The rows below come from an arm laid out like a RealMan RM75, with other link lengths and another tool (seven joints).
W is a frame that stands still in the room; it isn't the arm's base.
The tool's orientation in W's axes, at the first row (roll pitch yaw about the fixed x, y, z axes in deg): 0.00 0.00 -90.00
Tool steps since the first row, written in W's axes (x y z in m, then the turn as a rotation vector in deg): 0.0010 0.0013 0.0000 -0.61 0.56 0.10; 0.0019 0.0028 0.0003 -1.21 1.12 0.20; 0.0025 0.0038 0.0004 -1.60 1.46 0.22; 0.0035 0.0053 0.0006 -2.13 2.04 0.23; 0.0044 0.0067 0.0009 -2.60 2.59 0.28; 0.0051 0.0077 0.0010 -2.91 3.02 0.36
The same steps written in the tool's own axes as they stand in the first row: -0.0013 0.0010 0.0000 -0.56 -0.61 0.10; -0.0028 0.0019 0.0003 -1.12 -1.21 0.20; -0.0038 0.0025 0.0004 -1.46 -1.60 0.22; -0.0053 0.0035 0.0006 -2.04 -2.13 0.23; -0.0067 0.0044 0.0009 -2.59 -2.60 0.28; -0.0077 0.0051 0.0010 -3.02 -2.91 0.36
